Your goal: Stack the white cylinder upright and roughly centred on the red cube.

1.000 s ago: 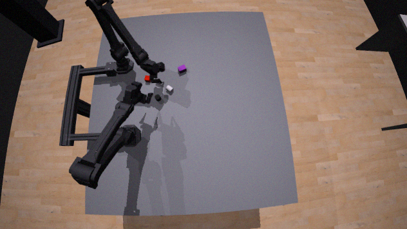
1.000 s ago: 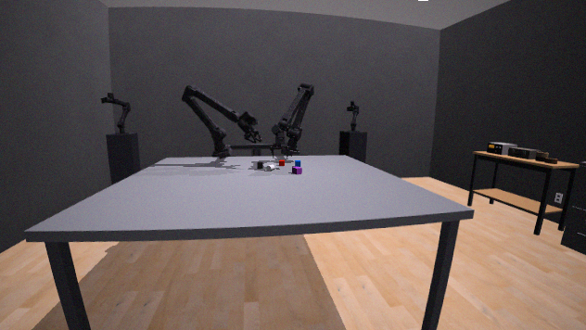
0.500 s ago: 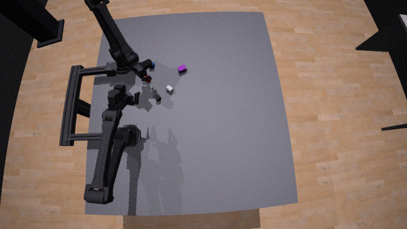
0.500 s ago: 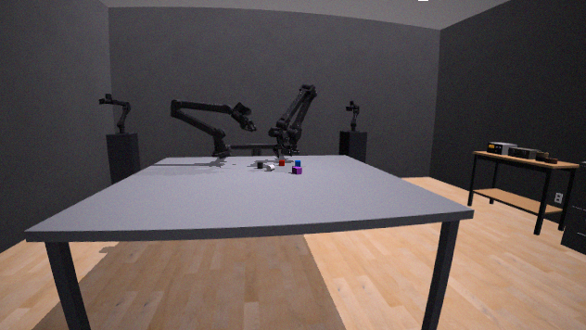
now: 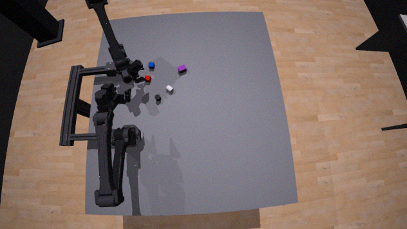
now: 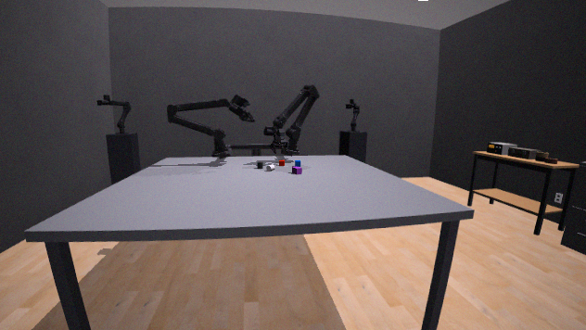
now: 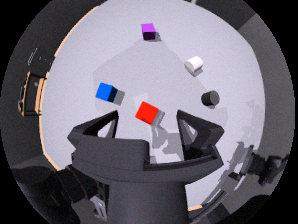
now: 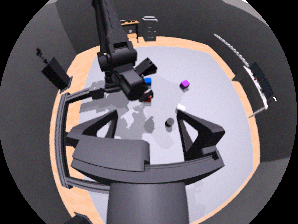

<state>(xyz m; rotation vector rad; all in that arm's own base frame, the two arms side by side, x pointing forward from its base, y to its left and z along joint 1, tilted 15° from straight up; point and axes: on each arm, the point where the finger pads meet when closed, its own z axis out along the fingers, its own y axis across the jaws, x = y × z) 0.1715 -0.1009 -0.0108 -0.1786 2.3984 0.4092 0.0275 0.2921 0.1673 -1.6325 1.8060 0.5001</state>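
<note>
The white cylinder lies 16 cm ahead of my left hand, 12 cm to the right of it and 8 cm below it. Also, from my left hand: dark cylinder: 6 cm ahead, 17 cm to the right, 8 cm below; blue cube: 5 cm ahead, 12 cm to the left, 8 cm below; red cube: 8 cm below.
</note>
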